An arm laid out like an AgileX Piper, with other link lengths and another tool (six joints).
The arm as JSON. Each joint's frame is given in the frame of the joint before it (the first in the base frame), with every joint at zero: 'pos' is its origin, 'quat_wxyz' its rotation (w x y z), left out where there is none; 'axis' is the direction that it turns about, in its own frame. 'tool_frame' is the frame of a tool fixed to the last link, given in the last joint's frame.
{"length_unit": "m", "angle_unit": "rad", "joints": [
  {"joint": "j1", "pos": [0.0, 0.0, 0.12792], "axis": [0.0, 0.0, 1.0]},
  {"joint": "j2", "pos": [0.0, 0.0, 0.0], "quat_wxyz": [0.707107, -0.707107, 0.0, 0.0], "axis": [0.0, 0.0, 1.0]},
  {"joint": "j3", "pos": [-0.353, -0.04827, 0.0], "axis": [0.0, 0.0, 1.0]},
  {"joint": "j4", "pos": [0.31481, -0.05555, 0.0], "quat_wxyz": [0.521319, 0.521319, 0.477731, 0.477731], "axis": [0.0, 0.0, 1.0]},
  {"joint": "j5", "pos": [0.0, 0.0, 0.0], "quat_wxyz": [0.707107, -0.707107, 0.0, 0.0], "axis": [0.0, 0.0, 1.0]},
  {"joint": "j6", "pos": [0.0, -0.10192, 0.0], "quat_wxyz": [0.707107, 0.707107, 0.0, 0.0], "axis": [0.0, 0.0, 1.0]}
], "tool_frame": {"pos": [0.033, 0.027, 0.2], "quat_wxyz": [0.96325, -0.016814, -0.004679, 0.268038]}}
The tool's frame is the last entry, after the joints.
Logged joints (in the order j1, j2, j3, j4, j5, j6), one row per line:
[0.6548, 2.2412, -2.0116, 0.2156, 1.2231, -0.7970]
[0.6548, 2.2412, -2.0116, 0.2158, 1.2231, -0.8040]
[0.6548, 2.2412, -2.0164, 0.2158, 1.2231, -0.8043]
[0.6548, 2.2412, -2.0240, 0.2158, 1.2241, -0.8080]
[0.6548, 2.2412, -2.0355, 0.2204, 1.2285, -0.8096]
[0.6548, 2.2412, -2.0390, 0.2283, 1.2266, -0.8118]
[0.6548, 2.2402, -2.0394, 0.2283, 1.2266, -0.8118]
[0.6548, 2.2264, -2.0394, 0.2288, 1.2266, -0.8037]
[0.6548, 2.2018, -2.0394, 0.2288, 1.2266, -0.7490]
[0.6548, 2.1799, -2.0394, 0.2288, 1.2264, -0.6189]
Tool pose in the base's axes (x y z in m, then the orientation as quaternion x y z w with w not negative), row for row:
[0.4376, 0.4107, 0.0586, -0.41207, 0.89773, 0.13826, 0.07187]
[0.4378, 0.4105, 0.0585, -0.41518, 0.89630, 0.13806, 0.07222]
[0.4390, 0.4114, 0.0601, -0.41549, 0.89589, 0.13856, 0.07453]
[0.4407, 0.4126, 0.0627, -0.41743, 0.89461, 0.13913, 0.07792]
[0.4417, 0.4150, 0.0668, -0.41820, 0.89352, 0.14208, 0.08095]
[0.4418, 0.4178, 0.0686, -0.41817, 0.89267, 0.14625, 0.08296]
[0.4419, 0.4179, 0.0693, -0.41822, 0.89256, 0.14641, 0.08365]
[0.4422, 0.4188, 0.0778, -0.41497, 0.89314, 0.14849, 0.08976]
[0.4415, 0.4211, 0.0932, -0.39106, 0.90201, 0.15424, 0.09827]
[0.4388, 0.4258, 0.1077, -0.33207, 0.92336, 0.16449, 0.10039]
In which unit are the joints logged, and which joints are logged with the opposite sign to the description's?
The joints are logged in radians. Opposite sign: none.
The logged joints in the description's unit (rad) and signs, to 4 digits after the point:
[0.6548, 2.2412, -2.0116, 0.2156, 1.2231, -0.7970]
[0.6548, 2.2412, -2.0116, 0.2158, 1.2231, -0.8040]
[0.6548, 2.2412, -2.0164, 0.2158, 1.2231, -0.8043]
[0.6548, 2.2412, -2.0240, 0.2158, 1.2241, -0.8080]
[0.6548, 2.2412, -2.0355, 0.2204, 1.2285, -0.8096]
[0.6548, 2.2412, -2.0390, 0.2283, 1.2266, -0.8118]
[0.6548, 2.2402, -2.0394, 0.2283, 1.2266, -0.8118]
[0.6548, 2.2264, -2.0394, 0.2288, 1.2266, -0.8037]
[0.6548, 2.2018, -2.0394, 0.2288, 1.2266, -0.7490]
[0.6548, 2.1799, -2.0394, 0.2288, 1.2264, -0.6189]

